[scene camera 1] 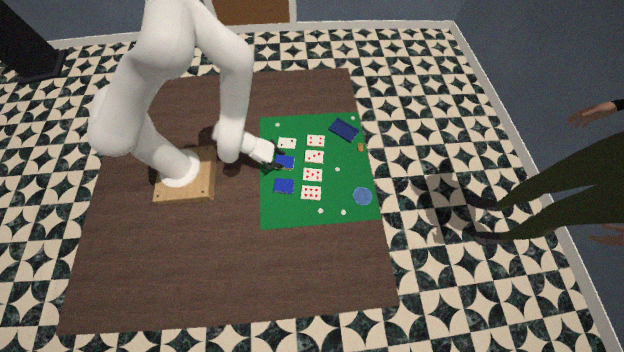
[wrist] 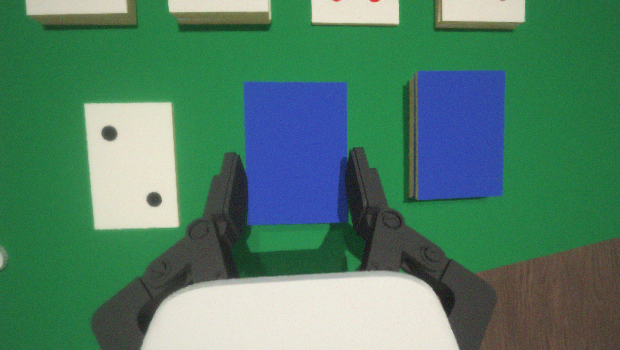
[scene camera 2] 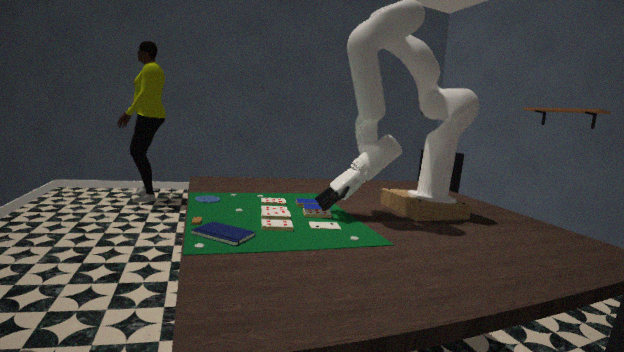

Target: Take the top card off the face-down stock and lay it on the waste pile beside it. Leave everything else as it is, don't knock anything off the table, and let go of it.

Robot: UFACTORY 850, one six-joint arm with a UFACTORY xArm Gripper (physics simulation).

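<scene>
A face-down blue card (scene camera 1: 286, 162) (scene camera 2: 314, 206) (wrist: 295, 115) is held level between the fingers of my gripper (scene camera 1: 280, 156) (scene camera 2: 325, 201) (wrist: 296, 165), which is shut on its two long edges. The card is over the waste pile (scene camera 2: 318, 213), face-up with red pips, very low above it or touching it; the scene camera 2 view does not settle which. The card hides the waste pile in the wrist view. The face-down stock (scene camera 1: 284, 186) (scene camera 2: 306, 201) (wrist: 460, 135) is a blue-backed stack, to the right of my gripper in the wrist view and apart from it.
A face-up card with two black pips (scene camera 1: 287, 143) (scene camera 2: 325, 225) (wrist: 132, 165) lies left of my gripper in the wrist view. Several red-pip piles stand beyond. A dark blue book (scene camera 1: 343, 130) (scene camera 2: 223, 233), a blue disc (scene camera 1: 362, 196) (scene camera 2: 207, 199) and small white pieces lie on the green mat (scene camera 1: 280, 215).
</scene>
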